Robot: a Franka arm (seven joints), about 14 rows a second.
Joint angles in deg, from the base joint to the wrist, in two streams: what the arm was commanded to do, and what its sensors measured. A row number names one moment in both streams.
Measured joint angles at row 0:
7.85 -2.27 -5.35 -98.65 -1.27 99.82 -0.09
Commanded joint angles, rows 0 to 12:
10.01 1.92 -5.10 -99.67 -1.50 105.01 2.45
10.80 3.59 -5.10 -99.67 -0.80 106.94 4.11
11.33 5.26 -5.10 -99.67 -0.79 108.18 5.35
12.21 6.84 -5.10 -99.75 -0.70 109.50 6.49
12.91 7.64 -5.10 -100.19 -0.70 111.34 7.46
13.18 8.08 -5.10 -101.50 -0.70 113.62 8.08
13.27 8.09 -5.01 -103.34 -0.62 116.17 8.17
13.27 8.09 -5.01 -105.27 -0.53 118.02 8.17
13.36 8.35 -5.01 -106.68 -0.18 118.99 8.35
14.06 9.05 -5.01 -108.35 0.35 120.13 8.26
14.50 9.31 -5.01 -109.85 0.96 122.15 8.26
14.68 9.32 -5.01 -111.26 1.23 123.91 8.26
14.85 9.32 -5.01 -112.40 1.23 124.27 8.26
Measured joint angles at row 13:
14.52 10.16 -5.07 -109.13 -0.10 121.83 7.54
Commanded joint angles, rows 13 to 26:
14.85 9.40 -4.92 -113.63 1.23 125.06 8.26
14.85 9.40 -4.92 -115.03 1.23 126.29 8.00
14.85 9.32 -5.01 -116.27 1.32 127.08 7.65
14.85 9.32 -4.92 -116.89 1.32 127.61 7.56
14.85 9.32 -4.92 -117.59 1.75 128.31 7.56
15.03 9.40 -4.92 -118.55 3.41 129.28 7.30
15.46 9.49 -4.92 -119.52 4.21 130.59 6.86
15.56 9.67 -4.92 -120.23 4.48 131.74 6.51
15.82 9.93 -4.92 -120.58 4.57 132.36 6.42
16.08 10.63 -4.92 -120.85 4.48 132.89 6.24
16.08 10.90 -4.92 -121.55 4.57 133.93 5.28
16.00 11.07 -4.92 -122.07 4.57 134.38 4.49
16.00 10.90 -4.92 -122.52 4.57 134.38 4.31
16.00 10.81 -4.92 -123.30 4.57 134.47 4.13
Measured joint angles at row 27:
16.23 11.24 -5.01 -121.42 3.34 132.92 6.30
